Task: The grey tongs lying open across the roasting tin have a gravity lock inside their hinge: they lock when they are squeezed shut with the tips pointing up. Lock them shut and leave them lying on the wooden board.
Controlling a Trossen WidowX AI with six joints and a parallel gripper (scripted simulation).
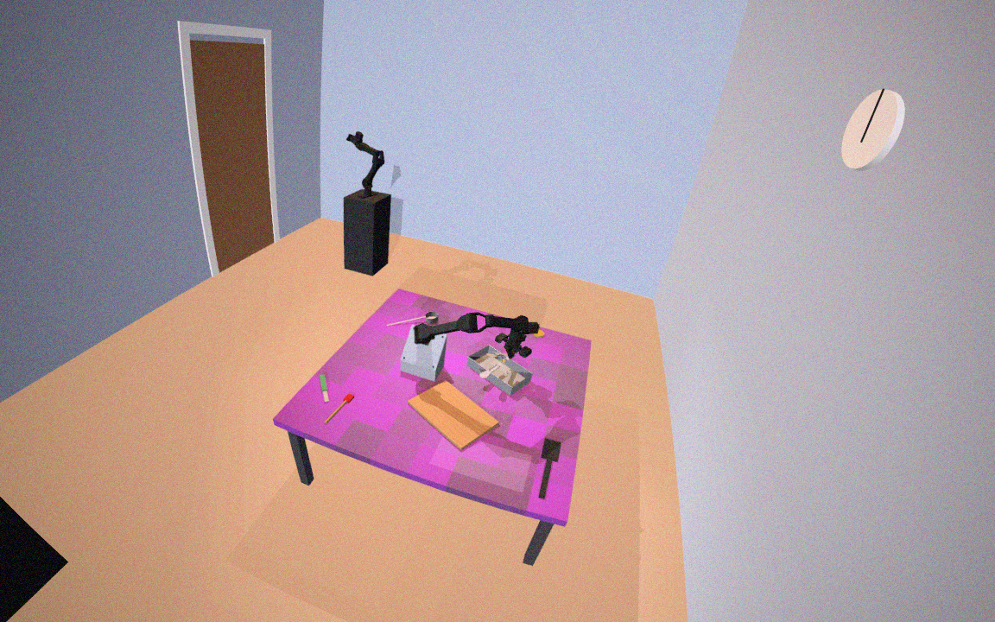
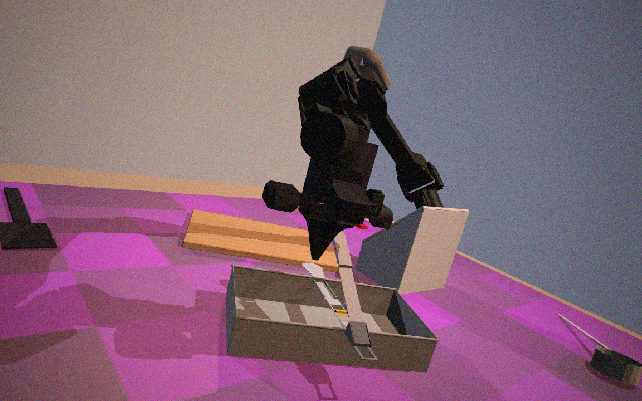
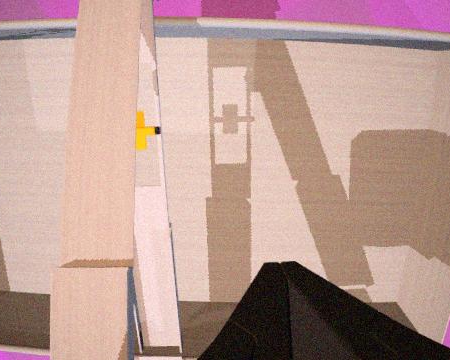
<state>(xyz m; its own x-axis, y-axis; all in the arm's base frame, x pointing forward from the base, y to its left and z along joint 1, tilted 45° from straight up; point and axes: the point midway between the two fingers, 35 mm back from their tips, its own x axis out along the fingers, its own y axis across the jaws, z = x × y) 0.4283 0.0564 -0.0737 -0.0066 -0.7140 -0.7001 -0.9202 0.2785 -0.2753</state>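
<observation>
Right now my gripper tip is 30 mm past the lock piece, 50 mm to the right of it and 70 mm above it. From my gripper tip the other things lie so: wooden board: 170 mm behind, 360 mm to the right, 120 mm below; black spatula: 300 mm ahead, 480 mm to the right, 120 mm below; roasting tin: 40 mm behind, 10 mm to the left, 100 mm below.
</observation>
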